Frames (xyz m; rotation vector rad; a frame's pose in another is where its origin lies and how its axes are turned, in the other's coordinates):
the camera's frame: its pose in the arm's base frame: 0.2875 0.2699 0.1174 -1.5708 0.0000 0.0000
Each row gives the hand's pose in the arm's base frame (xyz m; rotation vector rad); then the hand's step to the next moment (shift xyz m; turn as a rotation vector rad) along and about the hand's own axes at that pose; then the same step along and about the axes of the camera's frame.
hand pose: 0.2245 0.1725 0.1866 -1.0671 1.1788 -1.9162
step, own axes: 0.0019 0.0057 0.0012 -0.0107 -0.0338 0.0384
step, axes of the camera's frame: 0.0008 0.0043 -0.0043 0.0353 -0.0379 0.0070
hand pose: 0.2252 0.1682 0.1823 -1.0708 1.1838 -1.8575
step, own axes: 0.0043 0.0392 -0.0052 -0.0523 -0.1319 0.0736
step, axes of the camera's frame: -0.0022 0.0365 -0.0157 0.0739 -0.1261 0.0647
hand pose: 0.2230 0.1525 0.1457 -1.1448 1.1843 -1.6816
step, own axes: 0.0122 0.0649 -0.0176 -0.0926 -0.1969 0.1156
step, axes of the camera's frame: -0.0146 0.0622 -0.0243 0.1202 -0.1858 0.1084
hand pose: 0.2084 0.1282 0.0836 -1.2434 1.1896 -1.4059
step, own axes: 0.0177 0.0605 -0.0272 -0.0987 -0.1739 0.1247
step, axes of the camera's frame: -0.0275 0.0583 -0.0236 0.1304 -0.1625 0.1102
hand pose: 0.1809 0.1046 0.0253 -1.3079 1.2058 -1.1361
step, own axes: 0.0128 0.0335 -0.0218 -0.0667 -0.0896 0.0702
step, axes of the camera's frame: -0.0233 0.0316 -0.0149 0.0720 -0.0830 0.0730
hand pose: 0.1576 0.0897 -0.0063 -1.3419 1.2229 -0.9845
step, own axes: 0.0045 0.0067 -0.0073 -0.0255 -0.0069 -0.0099
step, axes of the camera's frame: -0.0075 0.0059 -0.0053 -0.0124 -0.0098 0.0233
